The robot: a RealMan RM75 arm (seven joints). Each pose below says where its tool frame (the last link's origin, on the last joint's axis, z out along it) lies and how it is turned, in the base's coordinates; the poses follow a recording.
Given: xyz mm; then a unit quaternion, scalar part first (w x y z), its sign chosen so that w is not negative.
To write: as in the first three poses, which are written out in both.
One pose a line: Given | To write
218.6 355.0 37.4 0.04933 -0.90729 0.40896 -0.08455 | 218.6 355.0 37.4 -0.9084 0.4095 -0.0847 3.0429
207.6 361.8 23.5 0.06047 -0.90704 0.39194 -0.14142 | 207.6 361.8 23.5 -0.9087 0.3927 -0.1417 3.0206
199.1 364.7 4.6 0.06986 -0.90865 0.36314 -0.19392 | 199.1 364.7 4.6 -0.9109 0.3640 -0.1944 3.0018
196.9 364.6 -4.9 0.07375 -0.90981 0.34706 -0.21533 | 196.9 364.6 -4.9 -0.9123 0.3480 -0.2159 2.9940
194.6 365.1 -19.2 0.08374 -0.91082 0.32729 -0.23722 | 194.6 365.1 -19.2 -0.9140 0.3284 -0.2381 2.9739
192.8 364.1 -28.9 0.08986 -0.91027 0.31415 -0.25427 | 192.8 364.1 -28.9 -0.9140 0.3154 -0.2553 2.9616
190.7 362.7 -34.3 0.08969 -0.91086 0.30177 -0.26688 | 190.7 362.7 -34.3 -0.9145 0.3030 -0.2680 2.9620
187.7 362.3 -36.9 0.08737 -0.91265 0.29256 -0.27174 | 187.7 362.3 -36.9 -0.9162 0.2937 -0.2728 2.9666
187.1 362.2 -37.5 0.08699 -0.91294 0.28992 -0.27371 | 187.1 362.2 -37.5 -0.9164 0.2910 -0.2748 2.9674
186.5 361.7 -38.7 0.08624 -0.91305 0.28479 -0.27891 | 186.5 361.7 -38.7 -0.9165 0.2859 -0.2800 2.9689
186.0 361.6 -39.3 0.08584 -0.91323 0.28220 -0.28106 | 186.0 361.6 -39.3 -0.9166 0.2832 -0.2821 2.9697
